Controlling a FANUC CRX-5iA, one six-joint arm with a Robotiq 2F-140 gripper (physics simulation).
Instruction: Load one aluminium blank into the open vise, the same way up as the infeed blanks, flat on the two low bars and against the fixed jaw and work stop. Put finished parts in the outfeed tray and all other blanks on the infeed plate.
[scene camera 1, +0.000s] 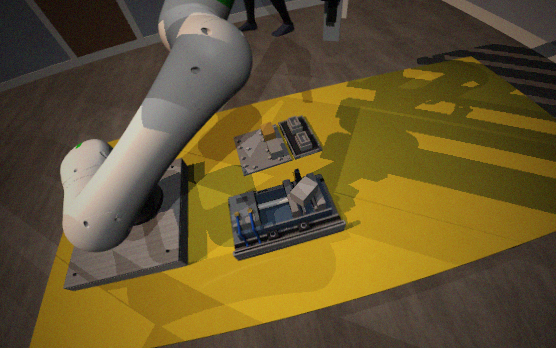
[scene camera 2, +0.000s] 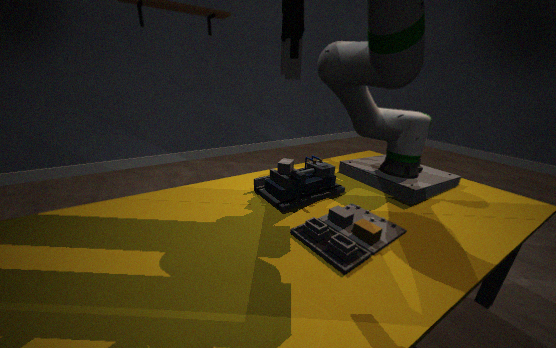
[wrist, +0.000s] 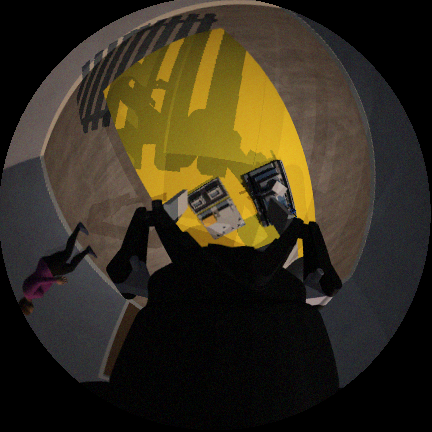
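My gripper (scene camera 1: 331, 26) (scene camera 2: 291, 66) (wrist: 227, 201) is open and empty, high above the table and well apart from everything on it. The vise (scene camera 1: 272, 213) (scene camera 2: 280, 191) has a grey block (scene camera 1: 304, 191) (scene camera 2: 286, 166) (wrist: 279, 188) sitting tilted on top, at the end away from the blue hoses. The infeed plate (scene camera 1: 252, 151) (scene camera 2: 392, 233) (wrist: 228, 226) holds a grey blank (scene camera 1: 275, 146) (scene camera 2: 341, 217) and an orange block (scene camera 1: 268, 131) (scene camera 2: 367, 230) (wrist: 210, 220) side by side. The outfeed tray (scene camera 1: 315, 153) holds two grey parts with rectangular recesses (scene camera 1: 302, 140) (scene camera 2: 344, 243) (wrist: 215, 192).
The outfeed tray stands beside the infeed plate, and the vise stands across from them on the yellow table (scene camera 1: 425, 200) (scene camera 2: 210, 290) (wrist: 270, 120). The arm's base plate (scene camera 1: 165, 240) (scene camera 2: 425, 187) is close to the vise. A person (wrist: 45, 280) stands off the table.
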